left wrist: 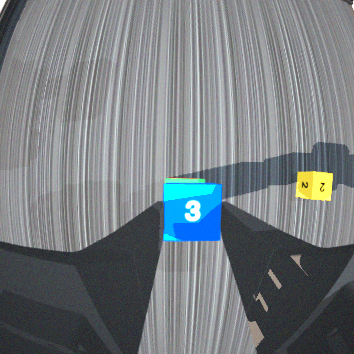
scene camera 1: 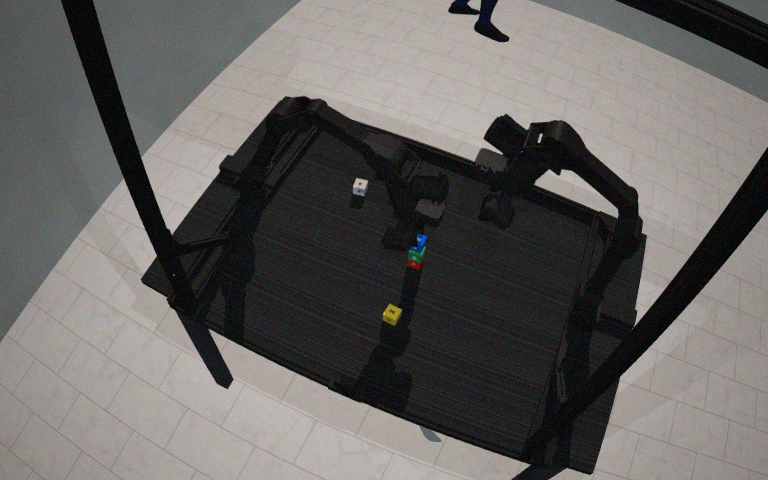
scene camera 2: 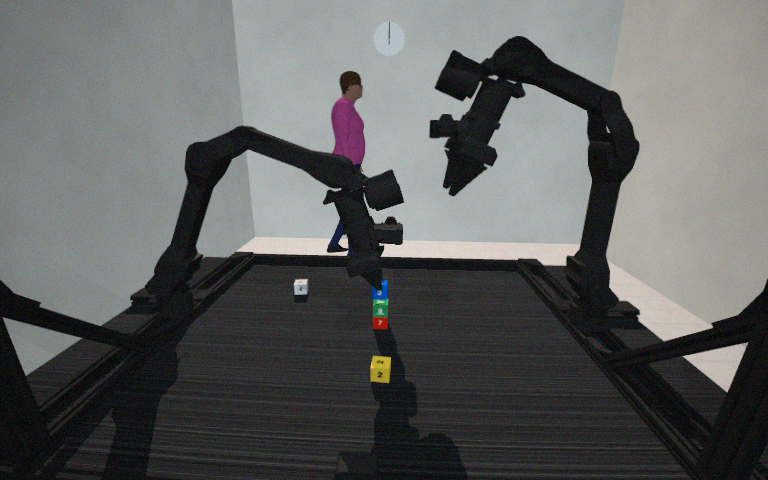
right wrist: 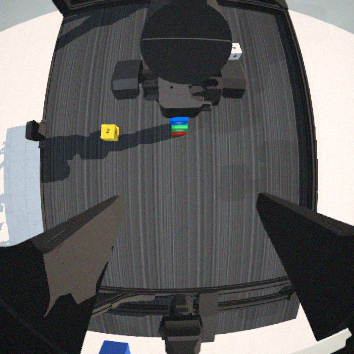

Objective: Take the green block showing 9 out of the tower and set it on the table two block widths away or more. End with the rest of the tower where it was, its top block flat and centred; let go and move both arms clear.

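Places are measured from the left arm's base along level axes (x ahead, y left, z up), in metres.
Pixels of known places: left gripper, fingertip midpoint: (left wrist: 191, 208) (scene camera 1: 418, 240) (scene camera 2: 380, 286); right gripper, fingertip midpoint: (scene camera 2: 447, 191) (right wrist: 191, 201); left arm's base, link origin: (scene camera 1: 252, 195) (scene camera 2: 176, 310); right arm's base, link origin: (scene camera 1: 580, 323) (scene camera 2: 586, 323) (right wrist: 180, 303).
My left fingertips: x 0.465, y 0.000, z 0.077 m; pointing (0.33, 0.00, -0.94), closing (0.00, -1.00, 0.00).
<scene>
For each thing: its top centre in the pictures, then the offset to it from my left fingertips. "spot": a spot on its surface instead.
- green block, top centre: (right wrist: 179, 120) (scene camera 2: 380, 301) (scene camera 1: 417, 249) 0.000 m ahead, 0.003 m left, 0.038 m down
- green sliver, surface spot: (left wrist: 186, 180) spot: 0.015 m ahead, 0.001 m left, 0.038 m down
- white block, top centre: (scene camera 1: 360, 183) (scene camera 2: 300, 281) (right wrist: 234, 47) 0.218 m back, 0.153 m left, 0.067 m down
My left gripper (scene camera 1: 414, 242) (scene camera 2: 379, 286) (left wrist: 191, 208) is shut on the blue block showing 3 (scene camera 1: 419, 243) (scene camera 2: 380, 292) (left wrist: 192, 220) (right wrist: 179, 121), with a finger on each side. The blue block is slightly raised over the green block (scene camera 1: 416, 256) (scene camera 2: 380, 311) (right wrist: 179, 127), whose top face shows below it in scene camera 2. A green sliver (left wrist: 186, 180) shows past the blue block in the left wrist view. The green block stands on the red block showing 7 (scene camera 1: 414, 264) (scene camera 2: 380, 323) (right wrist: 179, 133). My right gripper (scene camera 2: 450, 190) (right wrist: 191, 201) is open and empty, high above the table.
A yellow block showing 2 (scene camera 1: 391, 314) (scene camera 2: 380, 369) (left wrist: 314, 186) (right wrist: 109, 132) lies nearer the front than the tower. A white block (scene camera 1: 360, 186) (scene camera 2: 300, 286) (right wrist: 236, 51) lies to the left in both scene views. A person (scene camera 2: 348, 130) stands behind the table.
</scene>
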